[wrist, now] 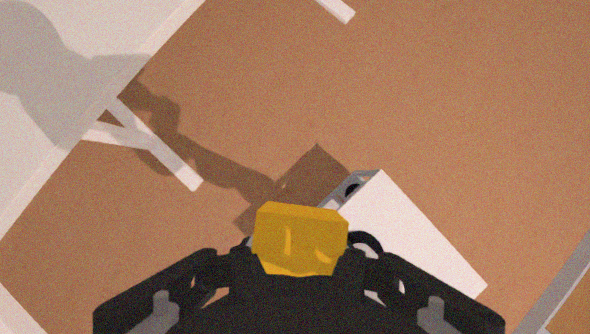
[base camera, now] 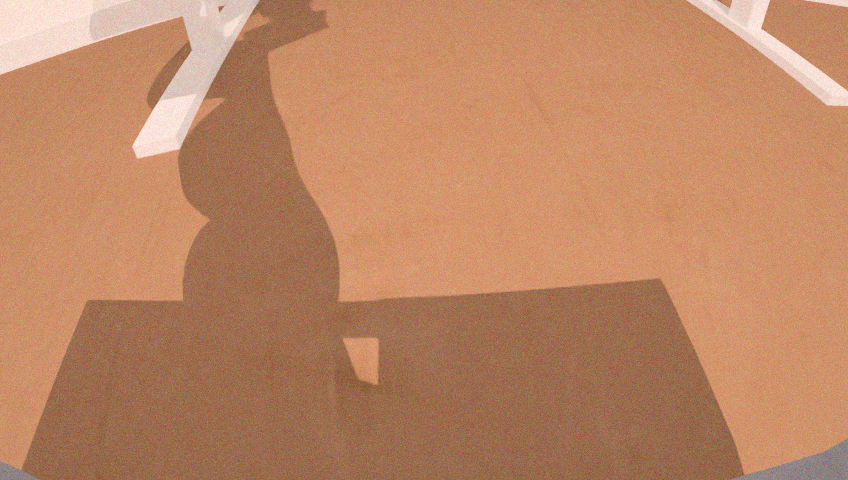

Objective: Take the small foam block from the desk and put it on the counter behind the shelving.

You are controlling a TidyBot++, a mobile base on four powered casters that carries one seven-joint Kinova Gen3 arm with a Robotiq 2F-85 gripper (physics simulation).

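Frame: origin at the arm's base, x ahead, y left, z up, level; centimetres.
Seen in the pictures: gripper, fingertip midpoint: (wrist: 296, 243).
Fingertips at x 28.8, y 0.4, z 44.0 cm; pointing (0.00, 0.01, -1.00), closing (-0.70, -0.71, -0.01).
A point is followed by its place in that frame.
The small foam block (wrist: 300, 240) @(y -0.9, x 29.8, z 47.8 cm), yellow-orange, is held between the fingertips of my gripper (wrist: 296, 243) @(y 0.4, x 28.8, z 44.0 cm) at the lower middle of the wrist view. My gripper is shut on it, with one finger at each side. Below and beyond the block is the brown floor, so it hangs in the air beside the desk. The white desk (base camera: 35, 23) @(y 115.9, x 131.8, z -28.1 cm) (wrist: 105, 25) @(y 2.8, x 72.5, z 32.4 cm) shows at the upper left in both views, with the arm's shadow on it. The counter and the shelving cannot be made out in either view.
A splayed white desk leg (base camera: 166, 115) (wrist: 172, 157) stands on the floor at the left. Another white leg (base camera: 785, 56) is at the upper right of the base view. My white base (wrist: 410, 230) @(y -18.1, x -6.2, z -1.4 cm) is at the lower right of the wrist view. A grey edge (wrist: 557, 282) @(y -68.0, x -110.7, z -37.5 cm) runs farther right.
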